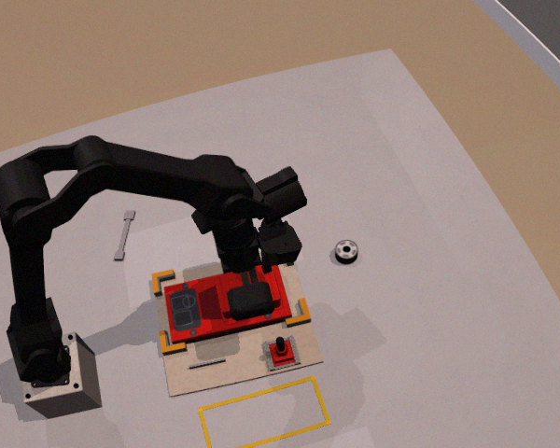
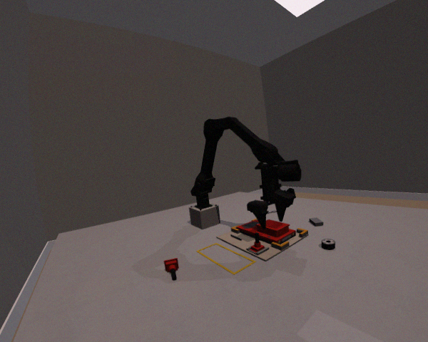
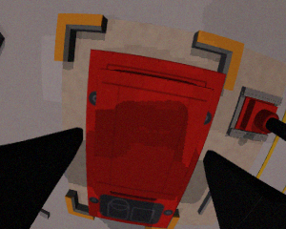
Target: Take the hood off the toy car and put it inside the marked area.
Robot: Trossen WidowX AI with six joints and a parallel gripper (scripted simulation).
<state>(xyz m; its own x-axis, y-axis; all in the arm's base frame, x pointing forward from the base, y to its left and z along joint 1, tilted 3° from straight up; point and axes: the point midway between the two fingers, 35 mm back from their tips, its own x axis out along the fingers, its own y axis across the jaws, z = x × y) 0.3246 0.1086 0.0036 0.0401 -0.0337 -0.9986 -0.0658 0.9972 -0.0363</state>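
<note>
My gripper tip is now 1 cm above the red hood. From my gripper tip the other things lie so: black wheel (18 cm ahead, 6 cm to the left, 4 cm below); thin grey tool (22 cm behind, 19 cm to the left, 5 cm below).
</note>
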